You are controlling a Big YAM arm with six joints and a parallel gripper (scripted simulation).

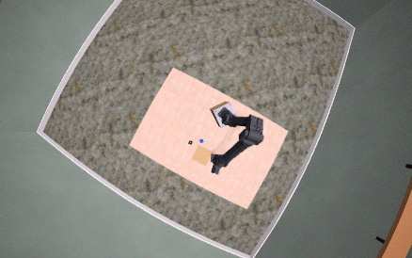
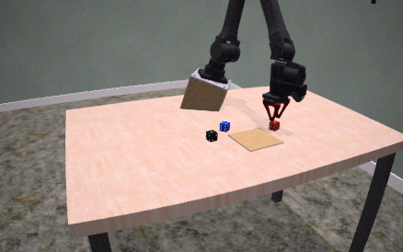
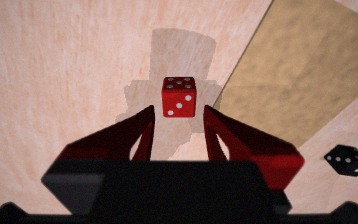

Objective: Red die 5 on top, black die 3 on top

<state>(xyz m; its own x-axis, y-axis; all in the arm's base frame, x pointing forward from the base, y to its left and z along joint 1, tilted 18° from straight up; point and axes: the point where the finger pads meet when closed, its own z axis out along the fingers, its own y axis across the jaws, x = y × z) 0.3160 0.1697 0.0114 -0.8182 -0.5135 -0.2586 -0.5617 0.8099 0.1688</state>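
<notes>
My gripper is now 3 cm above the red die. The rest, counted from my hand: black die: 5 cm ahead, 25 cm to the right, 3 cm below; then blue die: 2 cm behind, 18 cm to the right, 3 cm below; then tan mat: 7 cm ahead, 10 cm to the right, 4 cm below.
</notes>
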